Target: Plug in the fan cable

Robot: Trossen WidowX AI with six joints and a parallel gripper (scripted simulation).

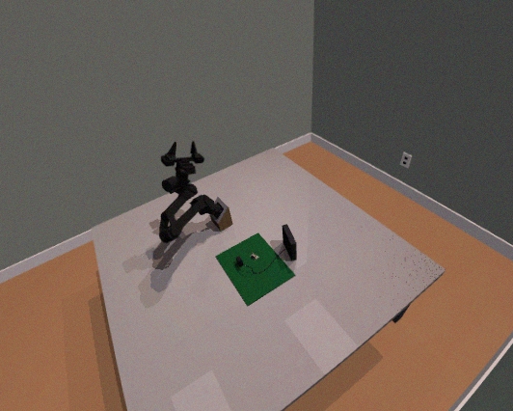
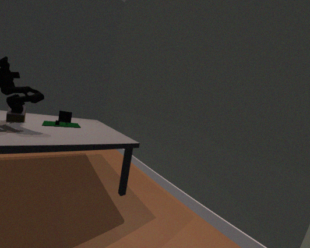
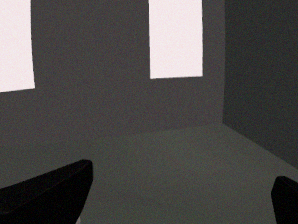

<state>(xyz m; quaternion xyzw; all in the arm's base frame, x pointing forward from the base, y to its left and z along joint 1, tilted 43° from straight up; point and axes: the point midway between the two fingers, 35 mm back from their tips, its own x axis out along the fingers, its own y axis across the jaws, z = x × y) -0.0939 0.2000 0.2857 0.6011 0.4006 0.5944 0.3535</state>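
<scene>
Right now my gripper tip is 450 mm above the black fan plug, 370 mm short of it and 10 mm to the left of it. From my gripper tip the other things lie so: black fan: 440 mm ahead, 420 mm below, 200 mm to the left; green board: 490 mm below, 420 mm ahead, 30 mm to the left; white fan header: 480 mm below, 380 mm ahead, 60 mm to the left.
</scene>
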